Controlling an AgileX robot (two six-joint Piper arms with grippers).
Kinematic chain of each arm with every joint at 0, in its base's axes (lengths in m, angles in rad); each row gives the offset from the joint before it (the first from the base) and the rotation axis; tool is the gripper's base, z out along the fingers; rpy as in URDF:
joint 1: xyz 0 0 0.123 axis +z
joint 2: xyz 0 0 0 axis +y
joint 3: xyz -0.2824 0 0.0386 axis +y
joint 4: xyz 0.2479 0 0.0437 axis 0.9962 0 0.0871
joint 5: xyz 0 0 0 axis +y
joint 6: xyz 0.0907 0 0.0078 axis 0.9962 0 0.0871
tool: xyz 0 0 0 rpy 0 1.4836 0
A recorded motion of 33 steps. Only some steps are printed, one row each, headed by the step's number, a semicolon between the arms.
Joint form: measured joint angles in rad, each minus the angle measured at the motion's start. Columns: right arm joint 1, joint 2, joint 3, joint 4, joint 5, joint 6; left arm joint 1, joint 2, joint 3, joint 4, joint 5, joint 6.
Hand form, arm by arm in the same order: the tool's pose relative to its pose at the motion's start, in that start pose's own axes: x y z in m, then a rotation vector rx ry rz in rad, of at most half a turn. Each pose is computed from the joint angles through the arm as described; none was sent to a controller.
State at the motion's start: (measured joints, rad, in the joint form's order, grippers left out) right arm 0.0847 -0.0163 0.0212 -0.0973 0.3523 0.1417; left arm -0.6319 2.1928 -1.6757 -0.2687 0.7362 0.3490
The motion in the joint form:
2: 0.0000 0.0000 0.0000 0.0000 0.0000 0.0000; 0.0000 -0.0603 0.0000 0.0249 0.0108 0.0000
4: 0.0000 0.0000 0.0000 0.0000 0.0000 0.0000; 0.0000 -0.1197 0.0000 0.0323 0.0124 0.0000
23: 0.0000 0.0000 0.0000 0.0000 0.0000 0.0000; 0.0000 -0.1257 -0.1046 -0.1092 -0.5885 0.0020
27: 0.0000 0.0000 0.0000 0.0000 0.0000 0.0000; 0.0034 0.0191 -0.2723 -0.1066 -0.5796 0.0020
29: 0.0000 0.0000 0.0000 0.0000 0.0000 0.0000; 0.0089 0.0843 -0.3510 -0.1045 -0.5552 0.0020
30: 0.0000 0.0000 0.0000 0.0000 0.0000 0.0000; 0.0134 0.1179 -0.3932 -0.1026 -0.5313 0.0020
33: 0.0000 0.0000 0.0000 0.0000 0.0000 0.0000; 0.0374 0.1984 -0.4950 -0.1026 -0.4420 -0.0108
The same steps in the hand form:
2: 0.0000 0.0000 0.0000 0.0000 0.0000 0.0000; -0.0078 -0.0024 -0.0266 -0.0215 -0.0428 0.0287
4: 0.0000 0.0000 0.0000 0.0000 0.0000 0.0000; -0.0150 -0.0058 -0.0532 -0.0352 -0.0973 0.0440
23: 0.0000 0.0000 0.0000 0.0000 0.0000 0.0000; -0.0855 0.0050 -0.1054 -0.1679 -0.7969 -0.0668
27: 0.0000 0.0000 0.0000 0.0000 0.0000 0.0000; -0.1057 0.0152 -0.0749 -0.1696 -0.8111 -0.0631
29: 0.0000 0.0000 0.0000 0.0000 0.0000 0.0000; -0.1121 0.0212 -0.0604 -0.1668 -0.8017 -0.0615
30: 0.0000 0.0000 0.0000 0.0000 0.0000 0.0000; -0.1144 0.0248 -0.0527 -0.1630 -0.7879 -0.0601
33: 0.0000 0.0000 0.0000 0.0000 0.0000 0.0000; -0.1157 0.0397 -0.0337 -0.1450 -0.7282 -0.0802

